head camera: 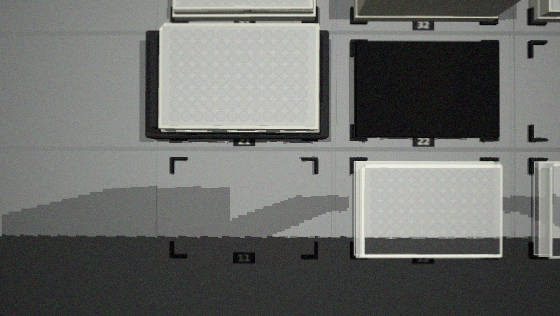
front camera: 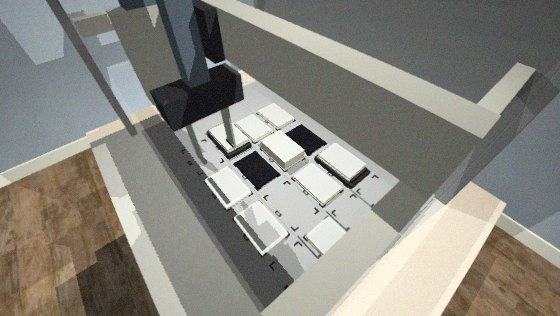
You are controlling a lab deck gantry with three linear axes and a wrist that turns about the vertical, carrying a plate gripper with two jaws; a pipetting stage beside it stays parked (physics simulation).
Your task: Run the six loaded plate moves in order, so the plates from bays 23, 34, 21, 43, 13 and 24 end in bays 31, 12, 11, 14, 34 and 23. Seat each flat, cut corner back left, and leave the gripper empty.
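Frame: origin at the robot's base, x right, y up, z back, level; millimetres.
Seen in the pictures: gripper, between the fingertips: (front camera: 217,151); robot's base, origin of its link: (head camera: 174,254) (front camera: 182,151).
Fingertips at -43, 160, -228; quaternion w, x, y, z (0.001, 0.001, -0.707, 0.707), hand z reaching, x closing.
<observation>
Pixels of each thing's top centre, then the offset from my fingertips to it, as dx, dy, dz. "spot": a spot on its surface instead.
- white plate, centre of its top: (head camera: 238,75) (front camera: 228,134) -109, -123, +163
- bay 31, a spot on its surface: (head camera: 244,6) spot: -176, -145, +162
- bay 12, a spot on its surface: (head camera: 430,200) (front camera: 229,182) spot: -9, -145, +2
- bay 13, a spot on its surface: (front camera: 260,230) spot: +9, -145, -178
- bay 22, a spot on its surface: (head camera: 425,90) (front camera: 255,167) spot: -106, -152, +2
- bay 42, a spot on its surface: (front camera: 306,139) spot: -320, -151, -9
- tall white block, centre of its top: (front camera: 282,145) -214, -118, +0
- bay 33, a spot on its surface: (front camera: 317,183) spot: -209, -145, -169
- bay 41, a spot on its surface: (front camera: 276,115) spot: -319, -145, +156
My gripper (front camera: 218,153) is open and empty in the front view, with its two long jaws hanging down by bays 11 and 21; their exact height is hard to tell. It does not show in the head view. A white plate (front camera: 220,136) (head camera: 239,77) lies on a black raised holder in bay 21. Bay 11 holds no plate. White plates sit in bay 31 (front camera: 254,128) (head camera: 244,6), bay 12 (front camera: 228,187) (head camera: 430,200) and bay 13 (front camera: 260,230). One plate (front camera: 342,160) is on the holder in bay 43, another (front camera: 327,234) in bay 24. Cut corners are too small to tell.
Black pads lie in bay 22 (front camera: 256,170) (head camera: 425,90) and bay 42 (front camera: 306,139). A tall white block (front camera: 281,149) stands in bay 32. More white plates sit in bay 33 (front camera: 317,183) and bay 41 (front camera: 276,115). The enclosure rail (front camera: 350,55) runs along one side.
</observation>
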